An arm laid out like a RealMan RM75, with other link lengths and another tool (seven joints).
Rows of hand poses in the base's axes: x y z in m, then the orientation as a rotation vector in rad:
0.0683 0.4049 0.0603 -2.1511 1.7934 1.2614
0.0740 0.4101 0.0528 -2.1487 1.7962 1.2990
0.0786 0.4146 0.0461 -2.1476 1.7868 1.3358
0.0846 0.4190 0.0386 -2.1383 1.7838 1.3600
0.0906 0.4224 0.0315 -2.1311 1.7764 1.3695
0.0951 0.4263 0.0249 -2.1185 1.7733 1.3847
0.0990 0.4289 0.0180 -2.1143 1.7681 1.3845
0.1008 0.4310 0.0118 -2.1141 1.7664 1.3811
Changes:
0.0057 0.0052 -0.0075 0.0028 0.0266 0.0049
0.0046 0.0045 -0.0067 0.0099 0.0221 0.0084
0.0060 0.0044 -0.0075 0.0084 0.0147 -0.0008
0.0060 0.0034 -0.0071 0.0092 0.0033 -0.0014
0.0045 0.0039 -0.0066 0.0092 0.0083 -0.0047
0.0039 0.0026 -0.0069 0.0055 -0.0023 -0.0019
0.0018 0.0021 -0.0062 0.0010 -0.0030 -0.0005

